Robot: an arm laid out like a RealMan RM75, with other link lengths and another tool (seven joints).
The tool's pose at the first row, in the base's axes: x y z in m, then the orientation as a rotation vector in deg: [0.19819 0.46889 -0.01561 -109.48 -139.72 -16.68]
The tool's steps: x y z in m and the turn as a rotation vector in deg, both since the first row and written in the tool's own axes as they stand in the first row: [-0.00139 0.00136 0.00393 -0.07 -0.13 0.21]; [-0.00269 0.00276 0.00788 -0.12 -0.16 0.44]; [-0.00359 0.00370 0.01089 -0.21 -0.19 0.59]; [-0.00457 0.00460 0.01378 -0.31 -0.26 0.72]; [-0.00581 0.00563 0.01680 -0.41 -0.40 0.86]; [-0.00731 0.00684 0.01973 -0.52 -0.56 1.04]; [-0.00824 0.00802 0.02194 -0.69 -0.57 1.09]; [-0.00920 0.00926 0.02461 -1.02 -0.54 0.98]
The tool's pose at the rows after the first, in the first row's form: [0.20020 0.46852 -0.01949 -109.83 -139.61 -16.65]; [0.20223 0.46824 -0.02337 -110.14 -139.41 -16.68]; [0.20364 0.46809 -0.02633 -110.36 -139.30 -16.76]; [0.20501 0.46783 -0.02918 -110.60 -139.24 -16.82]; [0.20659 0.46737 -0.03219 -110.89 -139.21 -16.82]; [0.20839 0.46669 -0.03512 -111.24 -139.16 -16.81]; [0.20996 0.46644 -0.03727 -111.37 -139.17 -17.02]; [0.21164 0.46624 -0.03986 -111.35 -139.37 -17.48]
